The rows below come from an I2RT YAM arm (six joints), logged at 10 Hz.
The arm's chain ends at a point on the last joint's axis. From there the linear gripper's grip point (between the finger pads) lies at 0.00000 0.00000 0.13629 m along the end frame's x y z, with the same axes.
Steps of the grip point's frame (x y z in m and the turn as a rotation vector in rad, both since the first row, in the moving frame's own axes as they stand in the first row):
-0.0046 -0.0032 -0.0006 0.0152 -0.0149 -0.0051
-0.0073 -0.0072 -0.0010 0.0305 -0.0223 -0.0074
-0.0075 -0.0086 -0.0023 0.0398 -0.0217 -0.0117
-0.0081 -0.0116 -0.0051 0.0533 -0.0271 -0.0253
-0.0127 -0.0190 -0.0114 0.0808 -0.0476 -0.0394
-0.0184 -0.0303 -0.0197 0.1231 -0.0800 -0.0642
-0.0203 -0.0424 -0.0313 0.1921 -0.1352 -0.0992
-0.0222 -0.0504 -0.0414 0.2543 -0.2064 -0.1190
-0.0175 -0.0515 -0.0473 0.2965 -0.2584 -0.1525
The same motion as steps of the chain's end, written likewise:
-0.0026 -0.0011 -0.0006 0.0152 -0.0149 -0.0051
-0.0042 -0.0031 -0.0009 0.0305 -0.0223 -0.0074
-0.0045 -0.0032 -0.0022 0.0398 -0.0217 -0.0117
-0.0043 -0.0044 -0.0049 0.0533 -0.0271 -0.0253
-0.0060 -0.0081 -0.0108 0.0808 -0.0476 -0.0394
-0.0070 -0.0139 -0.0182 0.1231 -0.0800 -0.0642
-0.0008 -0.0174 -0.0276 0.1921 -0.1352 -0.0992
0.0074 -0.0181 -0.0342 0.2543 -0.2064 -0.1190
0.0197 -0.0149 -0.0369 0.2965 -0.2584 -0.1525

